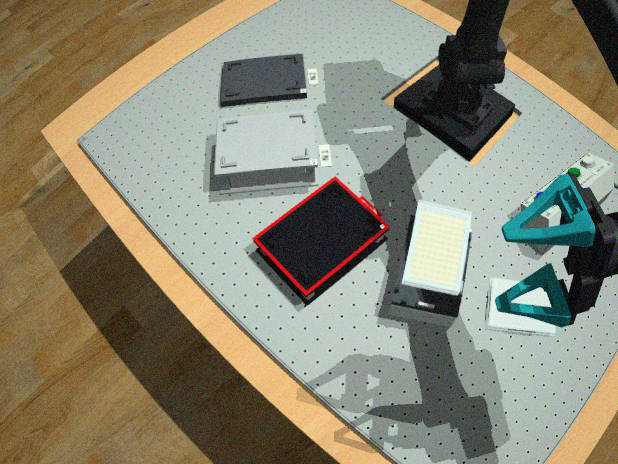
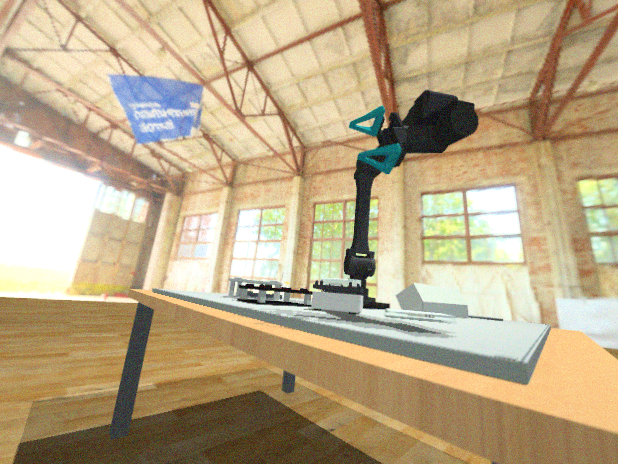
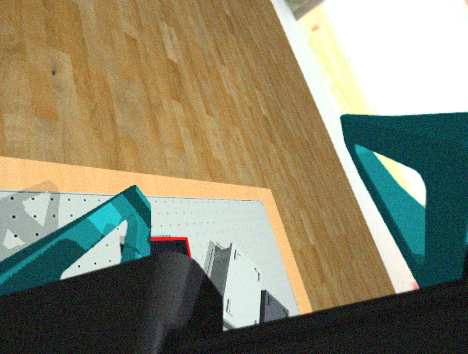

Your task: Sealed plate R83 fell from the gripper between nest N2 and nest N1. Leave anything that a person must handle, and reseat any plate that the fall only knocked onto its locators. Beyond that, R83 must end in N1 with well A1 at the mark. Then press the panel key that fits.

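Pixels of known places: gripper, fingertip midpoint: (image 1: 500, 272) (image 2: 353, 139) (image 3: 236, 164); arm's base, link origin: (image 1: 458, 104).
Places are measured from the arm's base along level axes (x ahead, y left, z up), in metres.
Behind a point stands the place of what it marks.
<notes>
A plate (image 1: 437, 250) {x 0.318, y 0.141, z 0.054 m} with pale yellow wells and a light rim lies on a black nest (image 1: 435, 302) {x 0.375, y 0.183, z 0.034 m}; I cannot tell whether it is fully seated. Its label and the A1 mark are unreadable. A black nest (image 1: 320, 237) {x 0.392, y -0.013, z 0.019 m} (image 3: 171, 246) {x 0.447, y -0.041, z 0.019 m} outlined in red holds no plate. A grey raised nest (image 1: 267, 142) {x 0.322, y -0.182, z 0.038 m} (image 3: 242, 287) {x 0.327, y -0.185, z 0.038 m} and a dark low nest (image 1: 264, 79) {x 0.187, y -0.326, z -0.004 m} (image 3: 272, 307) {x 0.234, y -0.354, z -0.005 m} are bare. A panel (image 1: 600, 177) {x -0.004, y 0.314, z 0.060 m} (image 2: 442, 307) {x 0.082, y 0.313, z 0.005 m} has a green key (image 1: 574, 171) {x 0.016, y 0.263, z 0.049 m}, a blue key (image 1: 539, 195) and a pale key (image 1: 588, 160) {x -0.032, y 0.278, z 0.049 m}. My gripper (image 1: 501, 267) {x 0.447, y 0.242, z 0.335 m} (image 2: 355, 140) {x 0.447, y 0.242, z 0.335 m} (image 3: 236, 164) {x 0.447, y 0.242, z 0.335 m} is open, empty and high above the board.
A flat white piece (image 1: 515, 320) {x 0.301, y 0.306, z -0.007 m} lies on the perforated board (image 1: 185, 240) {x 0.518, y -0.190, z -0.021 m} (image 2: 490, 345) {x 0.528, y 0.458, z -0.021 m}, partly behind a finger. The arm's base (image 1: 452, 112) {x 0.041, y 0.007, z 0.016 m} stands at the board's cutout. Small white tags (image 1: 312, 76) {x 0.113, y -0.268, z -0.019 m} (image 1: 325, 155) {x 0.252, y -0.121, z -0.020 m} sit beside two nests. A wooden table edge surrounds the board.
</notes>
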